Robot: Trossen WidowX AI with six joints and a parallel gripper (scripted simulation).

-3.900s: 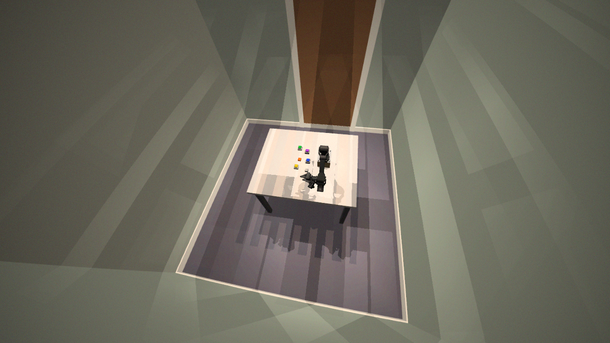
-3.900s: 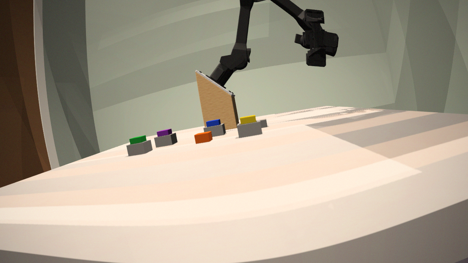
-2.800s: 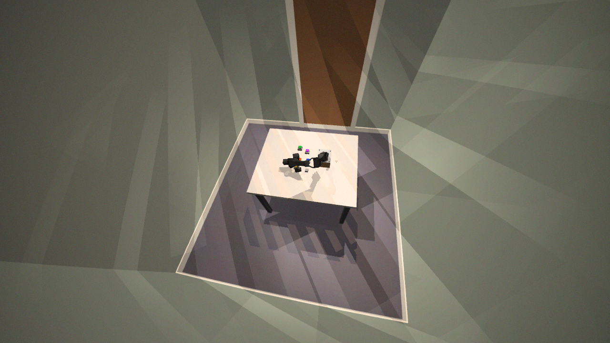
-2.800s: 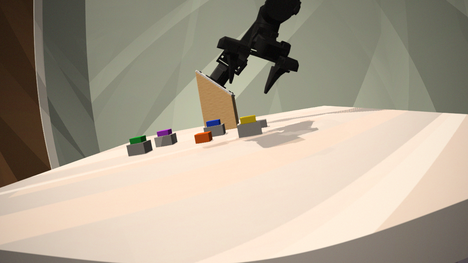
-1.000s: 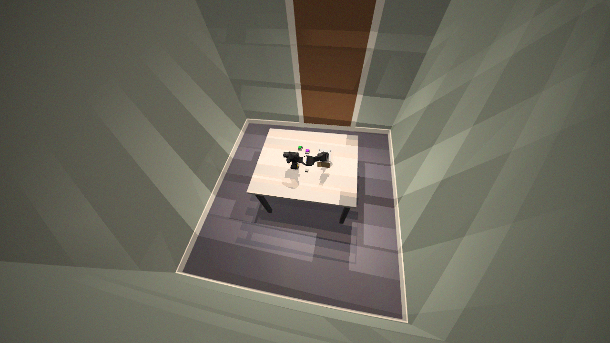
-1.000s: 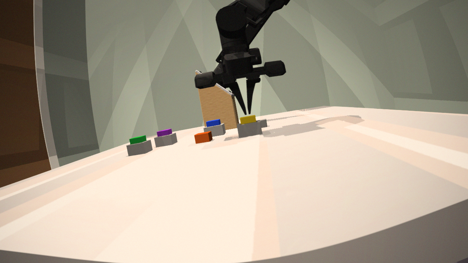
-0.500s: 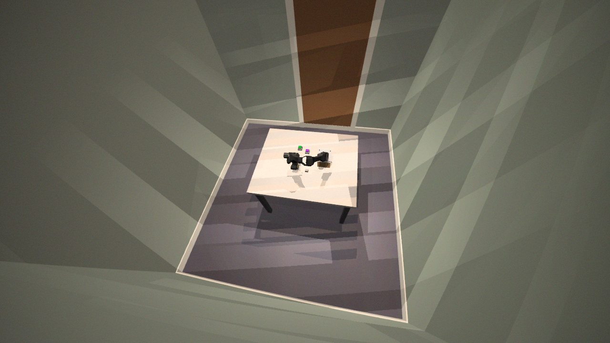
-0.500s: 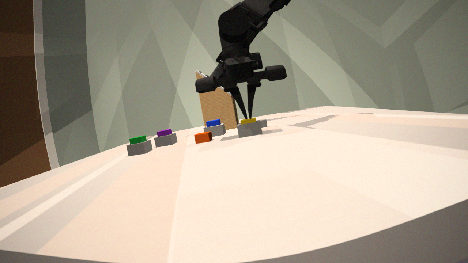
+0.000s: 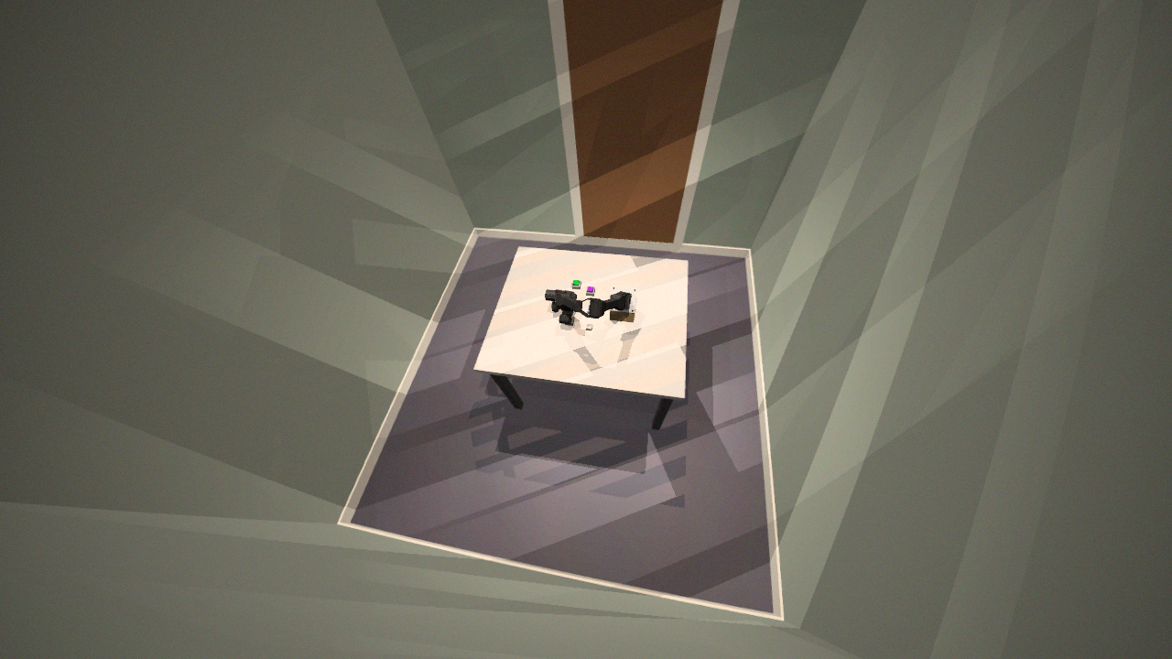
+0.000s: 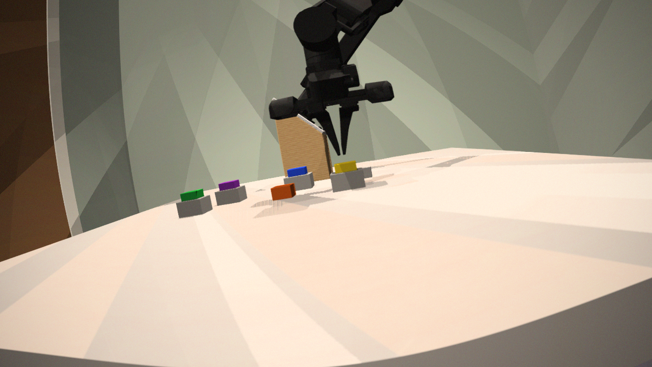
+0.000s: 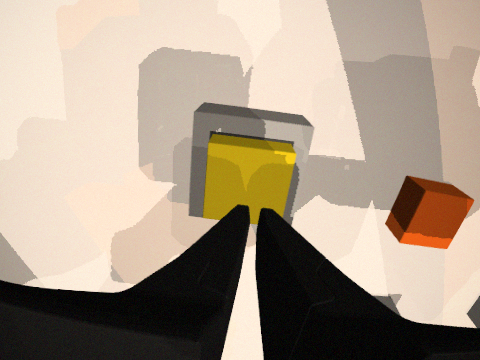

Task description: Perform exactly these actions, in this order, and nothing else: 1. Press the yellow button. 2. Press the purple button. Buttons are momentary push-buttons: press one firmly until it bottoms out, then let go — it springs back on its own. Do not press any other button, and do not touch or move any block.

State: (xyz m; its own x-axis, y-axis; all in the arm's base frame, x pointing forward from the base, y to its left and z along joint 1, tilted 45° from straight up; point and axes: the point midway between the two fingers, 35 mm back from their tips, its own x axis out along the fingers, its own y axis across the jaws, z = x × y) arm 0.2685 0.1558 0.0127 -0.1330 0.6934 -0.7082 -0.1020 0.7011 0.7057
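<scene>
My gripper tip is now 20 mm above the yellow button and 10 mm short of it. Also, from my gripper tip: blue button: 100 mm to the right, 100 mm behind, 20 mm below; then small grey block: 110 mm behind, 40 mm below, 20 mm to the left; then orange block: 100 mm to the right, 40 mm below.
</scene>
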